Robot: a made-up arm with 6 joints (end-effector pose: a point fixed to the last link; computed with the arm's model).
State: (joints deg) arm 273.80 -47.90 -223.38 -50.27 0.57 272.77
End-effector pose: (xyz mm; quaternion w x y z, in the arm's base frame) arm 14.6 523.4 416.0 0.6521 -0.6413 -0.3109 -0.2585
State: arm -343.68 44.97 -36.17 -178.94 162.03 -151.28
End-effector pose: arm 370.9 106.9 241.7 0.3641 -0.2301 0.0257 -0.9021
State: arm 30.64 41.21 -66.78 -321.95 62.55 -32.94
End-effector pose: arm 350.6 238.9 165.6 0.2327 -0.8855 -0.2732 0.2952
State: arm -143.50 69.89 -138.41 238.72 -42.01 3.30
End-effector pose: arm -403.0 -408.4 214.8 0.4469 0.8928 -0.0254 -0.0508
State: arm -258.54 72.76 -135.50 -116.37 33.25 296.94
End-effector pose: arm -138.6 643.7 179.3 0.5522 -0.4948 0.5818 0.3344
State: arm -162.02 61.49 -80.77 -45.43 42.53 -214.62
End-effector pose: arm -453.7 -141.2 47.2 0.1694 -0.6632 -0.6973 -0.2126
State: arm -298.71 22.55 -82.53 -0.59 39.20 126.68
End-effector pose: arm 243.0 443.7 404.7 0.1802 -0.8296 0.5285 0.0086
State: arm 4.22 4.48 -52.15 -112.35 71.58 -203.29
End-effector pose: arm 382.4 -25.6 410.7 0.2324 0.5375 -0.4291 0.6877
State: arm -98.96 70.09 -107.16 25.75 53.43 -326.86
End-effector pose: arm -74.7 -551.1 53.3 0.2082 -0.2483 0.9455 0.0305
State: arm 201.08 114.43 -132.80 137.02 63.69 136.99
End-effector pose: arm -417.9 -194.3 -226.0 0.6265 0.6590 -0.4156 0.0224
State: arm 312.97 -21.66 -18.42 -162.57 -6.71 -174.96
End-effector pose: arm 102.0 -77.0 329.1 0.0455 0.7897 -0.5405 0.2865
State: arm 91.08 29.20 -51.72 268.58 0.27 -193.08
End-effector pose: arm -71.7 383.3 231.4 0.1937 -0.9717 -0.1325 -0.0251
